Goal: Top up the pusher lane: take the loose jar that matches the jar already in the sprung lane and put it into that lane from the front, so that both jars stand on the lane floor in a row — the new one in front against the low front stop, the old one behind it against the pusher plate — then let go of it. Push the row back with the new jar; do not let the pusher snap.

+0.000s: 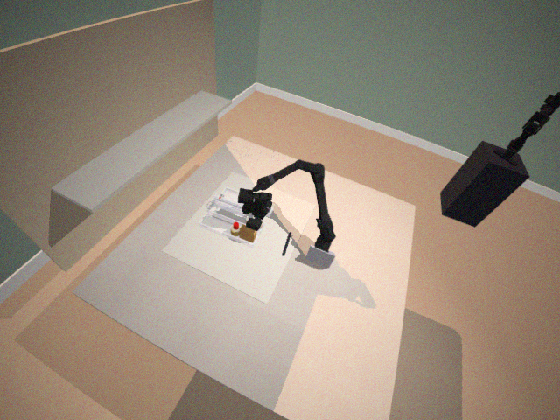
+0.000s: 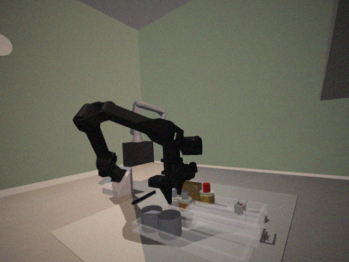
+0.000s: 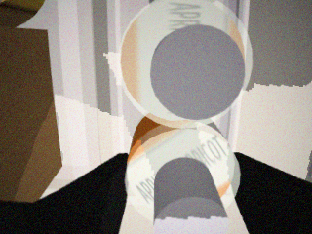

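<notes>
Now: gripper tip 8 cm to the right of the brown box, 2 cm short of it and 1 cm below it. Round my gripper tip: grey pusher plate: 16 cm ahead, 3 cm to the right, 2 cm above; then clear pusher lane: 16 cm ahead, 2 cm to the right, 1 cm below; then black stick: 17 cm behind, 3 cm to the left, 2 cm below.
</notes>
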